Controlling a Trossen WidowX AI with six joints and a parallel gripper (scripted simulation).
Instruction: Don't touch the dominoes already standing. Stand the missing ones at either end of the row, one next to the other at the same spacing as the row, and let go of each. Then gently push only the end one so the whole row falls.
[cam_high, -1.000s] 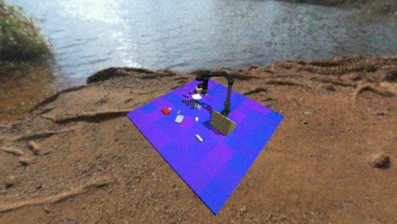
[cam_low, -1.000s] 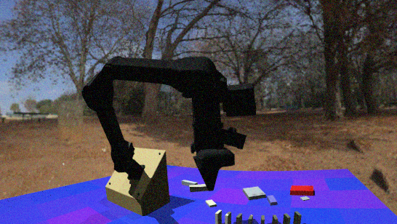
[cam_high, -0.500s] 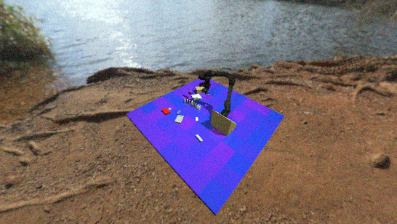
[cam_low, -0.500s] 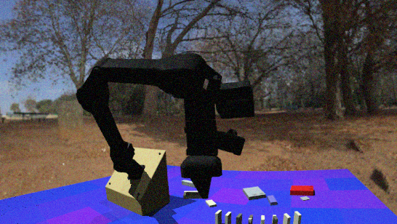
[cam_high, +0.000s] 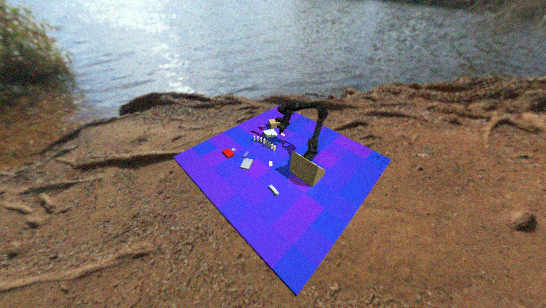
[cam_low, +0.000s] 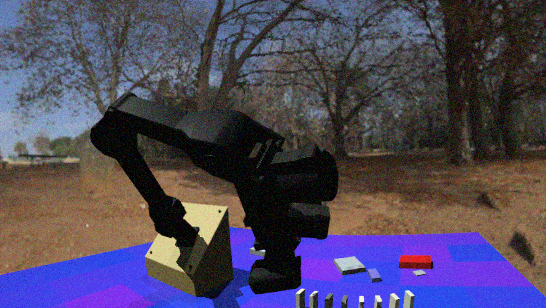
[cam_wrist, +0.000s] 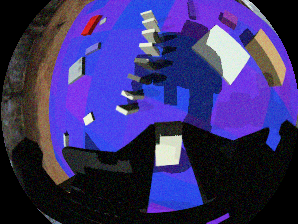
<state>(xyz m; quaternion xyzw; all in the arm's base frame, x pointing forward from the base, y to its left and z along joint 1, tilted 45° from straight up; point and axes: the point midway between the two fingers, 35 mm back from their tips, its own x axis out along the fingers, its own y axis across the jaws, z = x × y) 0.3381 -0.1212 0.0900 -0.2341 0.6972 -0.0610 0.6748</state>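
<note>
Now: gripper tip 16 cm short of the white plate, 11 cm above it and 7 cm to the left of it. From my gripper tip the other things lie so: flat grey block: 36 cm to the left, 11 cm below, 5 cm ahead; then purple piece: 29 cm to the left, 13 cm ahead, 11 cm below; then tan box: 21 cm to the right, 20 cm ahead, 9 cm below.
</note>
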